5 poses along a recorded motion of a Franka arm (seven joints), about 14 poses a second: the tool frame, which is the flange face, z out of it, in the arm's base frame.
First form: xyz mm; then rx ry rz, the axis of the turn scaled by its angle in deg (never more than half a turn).
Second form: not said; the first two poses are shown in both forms.
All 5 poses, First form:
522, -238, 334, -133.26, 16.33, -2.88
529, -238, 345, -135.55, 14.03, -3.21
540, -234, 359, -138.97, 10.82, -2.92
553, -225, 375, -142.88, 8.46, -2.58
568, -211, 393, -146.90, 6.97, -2.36
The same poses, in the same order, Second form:
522, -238, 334, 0.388, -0.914, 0.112, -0.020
529, -238, 345, 0.372, -0.923, 0.096, -0.022
540, -234, 359, 0.347, -0.935, 0.073, -0.020
553, -225, 375, 0.316, -0.947, 0.056, -0.017
568, -211, 393, 0.283, -0.958, 0.045, -0.015

